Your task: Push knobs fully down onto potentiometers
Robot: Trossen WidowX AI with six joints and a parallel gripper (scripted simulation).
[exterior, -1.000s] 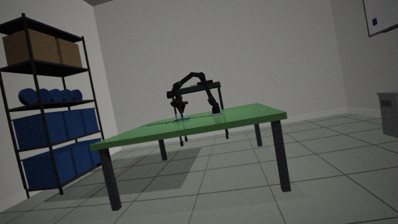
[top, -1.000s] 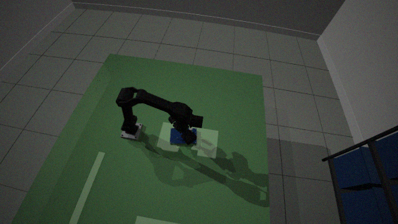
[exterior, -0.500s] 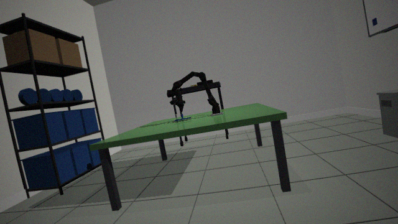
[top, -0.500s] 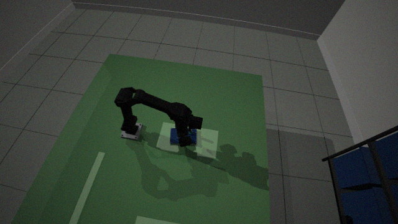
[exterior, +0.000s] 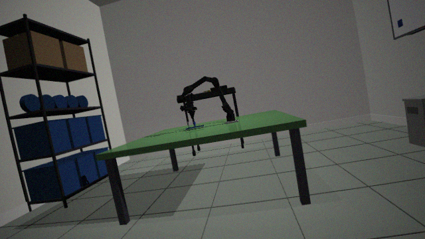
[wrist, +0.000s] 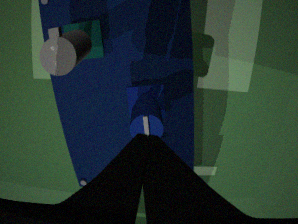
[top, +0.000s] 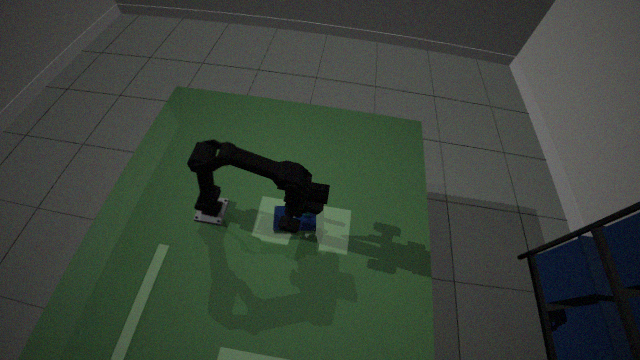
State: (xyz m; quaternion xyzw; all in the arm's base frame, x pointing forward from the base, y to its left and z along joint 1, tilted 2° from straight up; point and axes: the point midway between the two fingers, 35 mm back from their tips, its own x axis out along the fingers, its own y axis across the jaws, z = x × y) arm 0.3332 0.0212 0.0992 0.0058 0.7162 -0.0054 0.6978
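Now: gripper tip 4 cm to the right of the pale knob, 3 cm short of it and 3 cm above it.
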